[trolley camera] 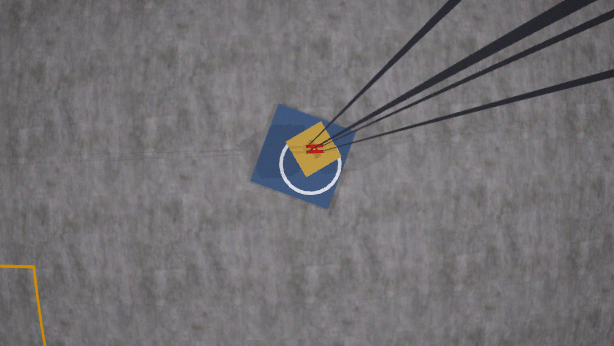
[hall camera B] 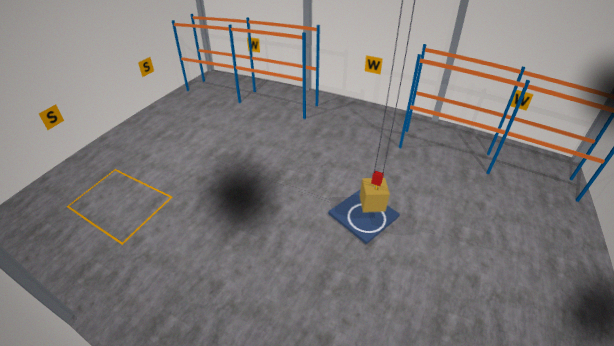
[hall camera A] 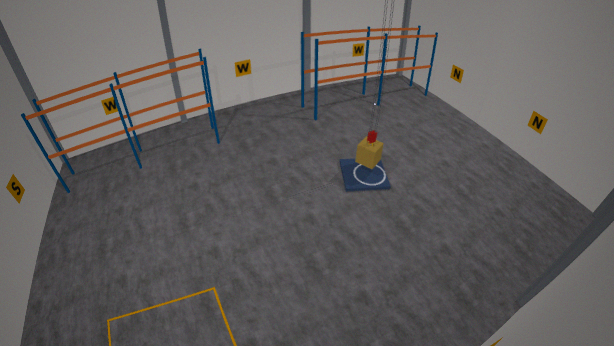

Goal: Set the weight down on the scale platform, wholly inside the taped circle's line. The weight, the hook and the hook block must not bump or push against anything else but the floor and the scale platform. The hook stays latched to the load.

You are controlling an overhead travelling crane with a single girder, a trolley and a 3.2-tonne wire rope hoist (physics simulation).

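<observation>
The yellow cube-shaped weight (hall camera A: 369, 155) (hall camera B: 374, 198) (trolley camera: 309, 166) hangs upright on the ropes, a little above the blue scale platform (hall camera A: 348, 176) (hall camera B: 338, 213) (trolley camera: 280, 114). The red hook block (hall camera A: 372, 136) (hall camera B: 377, 178) (trolley camera: 314, 149) is close above it. My hook (hall camera A: 371, 143) (hall camera B: 377, 187) is shut on the weight; the block hides it in the trolley view. In that view the weight covers the upper part of the white taped circle (hall camera A: 370, 184) (hall camera B: 367, 231) (trolley camera: 310, 193), and its top corner reaches past the line. A shadow falls on the platform's left part.
Two blue and orange racks stand along the W wall, one (hall camera A: 126, 127) (hall camera B: 304, 75) nearer the S wall and one (hall camera A: 316, 80) (hall camera B: 508, 127) nearer the N wall. An orange outlined rectangle (hall camera A: 161, 304) (hall camera B: 95, 225) (trolley camera: 39, 305) is marked on the floor. Dark blurs cover parts of hall camera B.
</observation>
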